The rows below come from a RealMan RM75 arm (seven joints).
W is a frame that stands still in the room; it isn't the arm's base.
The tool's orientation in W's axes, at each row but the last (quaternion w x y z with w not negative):
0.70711 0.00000 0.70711 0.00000
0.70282 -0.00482 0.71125 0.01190
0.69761 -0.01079 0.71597 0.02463
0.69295 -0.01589 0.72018 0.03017
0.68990 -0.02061 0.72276 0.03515
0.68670 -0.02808 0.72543 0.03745
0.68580 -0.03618 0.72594 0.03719
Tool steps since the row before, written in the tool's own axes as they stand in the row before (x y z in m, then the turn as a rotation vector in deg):
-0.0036 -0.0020 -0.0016 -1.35 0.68 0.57
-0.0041 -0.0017 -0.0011 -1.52 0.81 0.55
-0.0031 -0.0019 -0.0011 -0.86 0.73 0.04
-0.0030 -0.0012 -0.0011 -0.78 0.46 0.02
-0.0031 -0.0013 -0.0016 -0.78 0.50 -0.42
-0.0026 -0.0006 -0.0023 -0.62 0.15 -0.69
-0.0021 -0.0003 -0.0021 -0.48 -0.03 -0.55
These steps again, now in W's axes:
-0.0016 -0.0020 0.0036 0.57 0.68 1.35
-0.0010 -0.0018 0.0041 0.55 0.81 1.52
-0.0009 -0.0020 0.0031 0.03 0.71 0.87
-0.0009 -0.0013 0.0030 0.02 0.45 0.79
-0.0013 -0.0015 0.0031 -0.42 0.45 0.81
-0.0021 -0.0008 0.0027 -0.67 0.08 0.66
-0.0019 -0.0005 0.0022 -0.52 -0.09 0.51

